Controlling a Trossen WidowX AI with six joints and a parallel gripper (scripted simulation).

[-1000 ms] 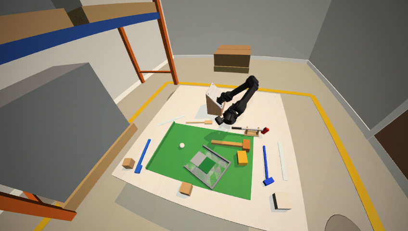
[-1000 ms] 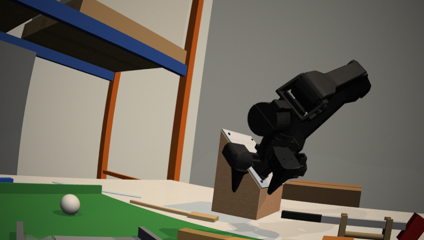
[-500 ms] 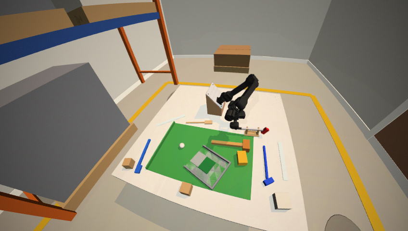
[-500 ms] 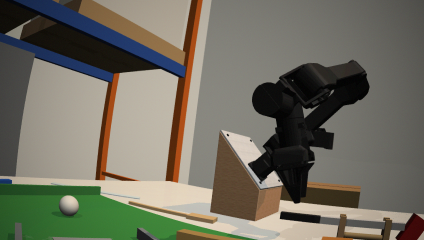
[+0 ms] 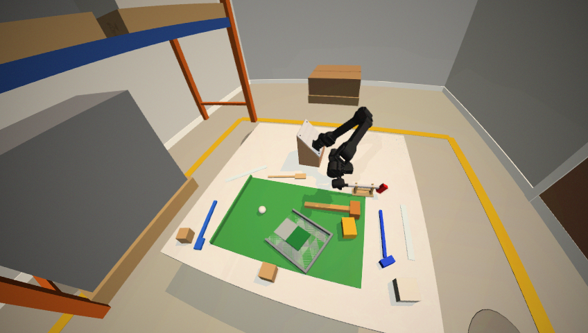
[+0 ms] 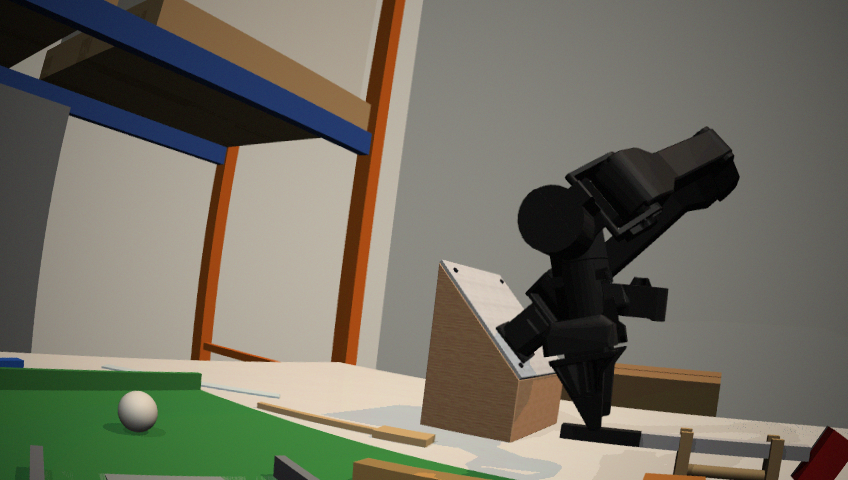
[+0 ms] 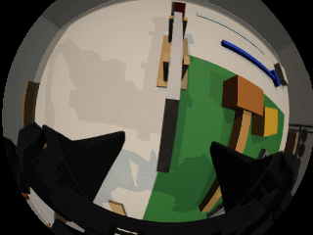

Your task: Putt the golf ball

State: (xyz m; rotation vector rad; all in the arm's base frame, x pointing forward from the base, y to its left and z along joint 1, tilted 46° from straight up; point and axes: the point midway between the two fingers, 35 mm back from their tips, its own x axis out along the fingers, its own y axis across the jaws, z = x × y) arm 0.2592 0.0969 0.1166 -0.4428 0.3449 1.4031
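Now: the red putter 12 cm to the left of my gripper tip and 2 cm below it. Also, from my gripper tip: white golf ball (18 cm ahead, 42 cm to the right, 5 cm below); raised platform (31 cm ahead, 18 cm to the right, 7 cm below); wooden rack (13 cm to the left, 4 cm below).
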